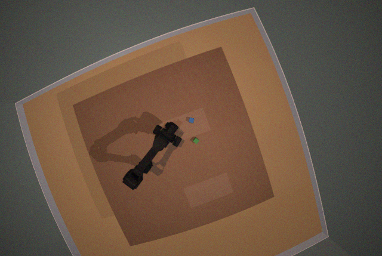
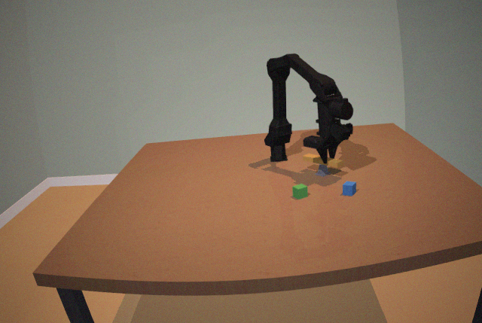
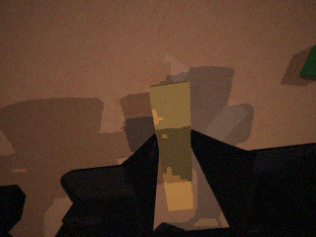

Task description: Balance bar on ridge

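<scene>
Right now the yellow bar is 2 cm to the right of my gripper tip and 2 cm behind it. Round my gripper tip: blue cube (18 cm ahead, 4 cm to the left, 3 cm below); green cube (16 cm ahead, 12 cm to the right, 3 cm below).
</scene>
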